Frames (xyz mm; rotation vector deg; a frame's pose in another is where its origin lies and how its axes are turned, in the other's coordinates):
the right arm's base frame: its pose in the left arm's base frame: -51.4 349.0 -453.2 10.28 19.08 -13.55
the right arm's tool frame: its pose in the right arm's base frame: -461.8 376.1 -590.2 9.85 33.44 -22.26
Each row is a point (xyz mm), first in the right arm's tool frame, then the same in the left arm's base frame.
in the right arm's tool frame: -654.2 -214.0 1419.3
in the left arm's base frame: -75.9 221.1 534.1
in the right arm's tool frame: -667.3 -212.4 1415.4
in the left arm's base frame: -83.3 228.7 542.8
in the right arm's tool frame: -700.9 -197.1 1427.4
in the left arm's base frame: -81.3 245.3 577.9
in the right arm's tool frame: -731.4 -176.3 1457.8
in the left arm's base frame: -62.7 255.5 620.7
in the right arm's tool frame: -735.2 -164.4 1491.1
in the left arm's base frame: -35.7 248.4 642.8
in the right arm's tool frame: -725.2 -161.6 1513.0
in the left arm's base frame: -15.4 235.8 646.8
